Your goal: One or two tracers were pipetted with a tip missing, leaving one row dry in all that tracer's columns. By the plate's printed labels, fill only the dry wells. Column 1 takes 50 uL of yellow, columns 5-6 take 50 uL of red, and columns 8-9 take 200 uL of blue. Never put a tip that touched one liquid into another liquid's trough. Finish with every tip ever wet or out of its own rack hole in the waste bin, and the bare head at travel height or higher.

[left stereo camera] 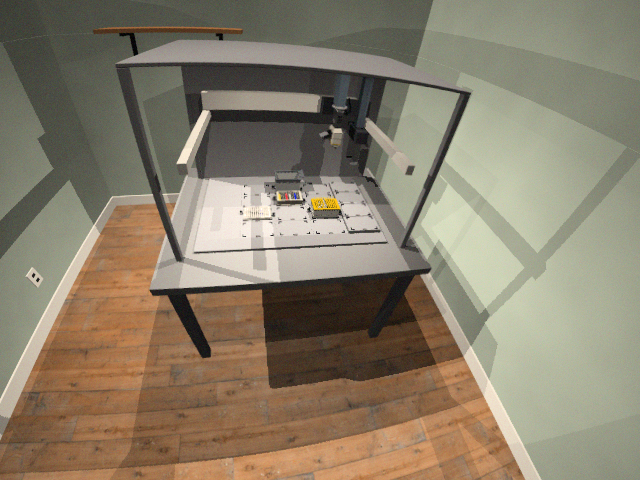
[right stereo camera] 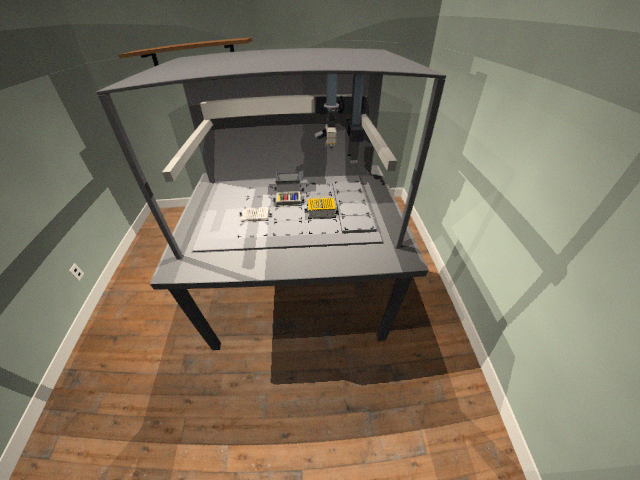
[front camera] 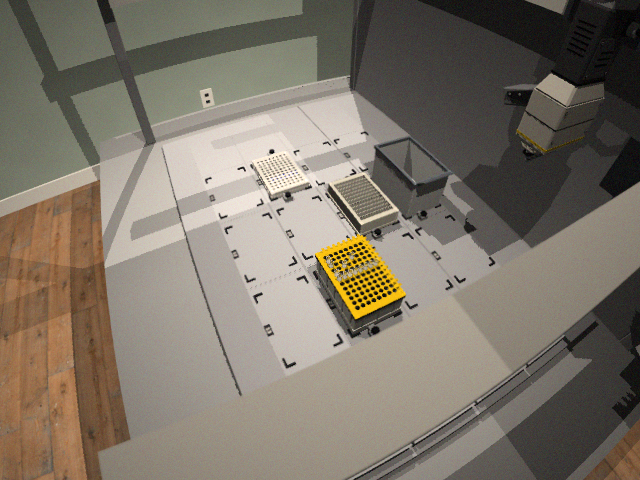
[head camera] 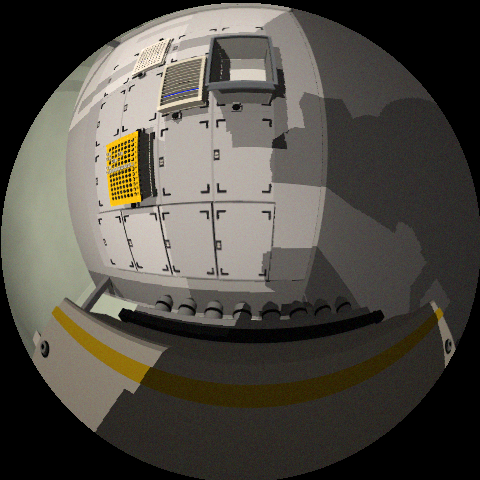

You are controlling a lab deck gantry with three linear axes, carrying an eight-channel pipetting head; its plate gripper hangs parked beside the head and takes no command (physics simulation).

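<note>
The pipetting head [front camera: 560, 116] [left stereo camera: 336, 136] [right stereo camera: 330, 135] hangs high at the back right; its bare nozzles [head camera: 214, 308] show no tips. The parked plate gripper [left stereo camera: 356, 155] [right stereo camera: 353, 155] hangs beside it, too small and dark to judge its fingers. The white well plate [front camera: 280, 173] [head camera: 151, 57] [left stereo camera: 257, 212] [right stereo camera: 254, 213] lies far left; its labels and wells are unreadable. The trough reservoir [front camera: 363, 201] [head camera: 183, 82] [left stereo camera: 289, 196] [right stereo camera: 287, 197] shows yellow, red and blue in the stereo views. The yellow tip rack [front camera: 367, 289] [head camera: 124, 170] [left stereo camera: 325, 205] [right stereo camera: 321, 205] has pale tips in some holes, others dark.
The grey waste bin [front camera: 429, 196] [head camera: 242, 86] stands behind the reservoir and rises above it. Black corner marks outline the deck positions around the labware. Frame posts [left stereo camera: 149, 170] [right stereo camera: 139, 170] stand at the enclosure's front corners. Side rails [left stereo camera: 195, 139] [right stereo camera: 188, 149] run along both sides.
</note>
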